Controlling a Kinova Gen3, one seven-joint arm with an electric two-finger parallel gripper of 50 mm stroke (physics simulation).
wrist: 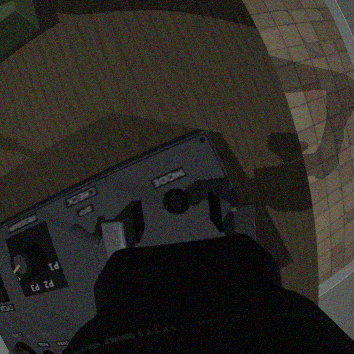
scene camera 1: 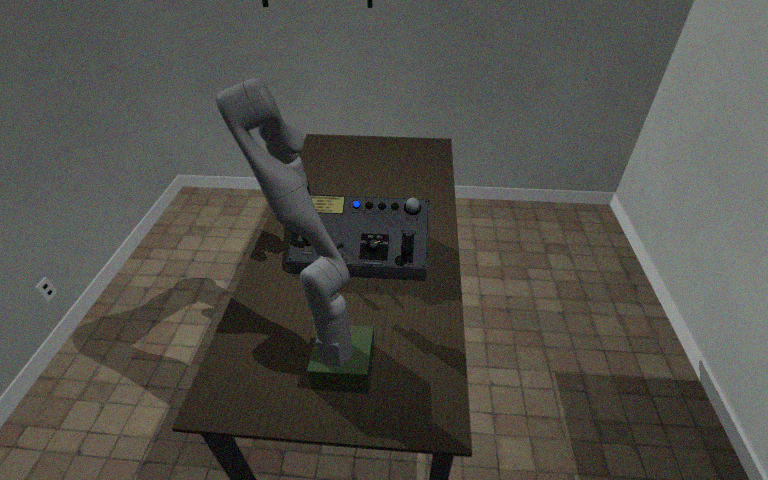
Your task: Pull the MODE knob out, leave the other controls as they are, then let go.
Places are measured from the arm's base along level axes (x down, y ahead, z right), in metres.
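Pixels of known places: gripper, fingertip midpoint: (wrist: 175, 209); arm's base, origin of the base link: (scene camera 1: 336, 351).
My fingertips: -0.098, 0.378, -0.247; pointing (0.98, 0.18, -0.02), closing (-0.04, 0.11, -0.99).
Note:
For each thing: its middle in the pictures, then the offset to it from my fingertips, as dx, dy, dz. "pt": a spot on its surface instead.
- black round MODE knob, body centre: (wrist: 174, 200) +0.047, +0.010, -0.002
- dark control panel, body centre: (wrist: 84, 280) (scene camera 1: 359, 236) +0.109, +0.126, +0.160
- CHECK lever, body centre: (wrist: 84, 234) +0.082, +0.039, +0.115
- selector knob, body centre: (wrist: 26, 262) (scene camera 1: 374, 244) +0.086, +0.069, +0.231
- slider, body centre: (scene camera 1: 407, 249) +0.070, +0.059, +0.355
- blue lamp, surface spot: (scene camera 1: 356, 204) pt +0.018, +0.197, +0.129
- yellow plate, surface spot: (scene camera 1: 328, 204) pt +0.032, +0.189, +0.020
- pale ball-shaped knob, surface spot: (scene camera 1: 412, 205) pt -0.003, +0.213, +0.337
The black round MODE knob (wrist: 176, 201) stands on the dark control panel (scene camera 1: 351, 223) (wrist: 82, 280) beside its MODE label, near the panel's corner. In the wrist view my gripper (wrist: 175, 209) is open, its two fingers wide apart on either side of the knob, with gaps between. The height of the fingertips above the panel is hard to judge. In the scene view the gripper is hidden behind the arm. How far the knob stands out is hard to tell from above.
The CHECK lever (wrist: 86, 233) is near the left finger. Farther along are a selector knob (scene camera 1: 374, 243) (wrist: 20, 264) and a slider (scene camera 1: 407, 246). A blue lamp (scene camera 1: 356, 204) is lit near a yellow plate (scene camera 1: 328, 204) and a pale ball-shaped knob (scene camera 1: 412, 205).

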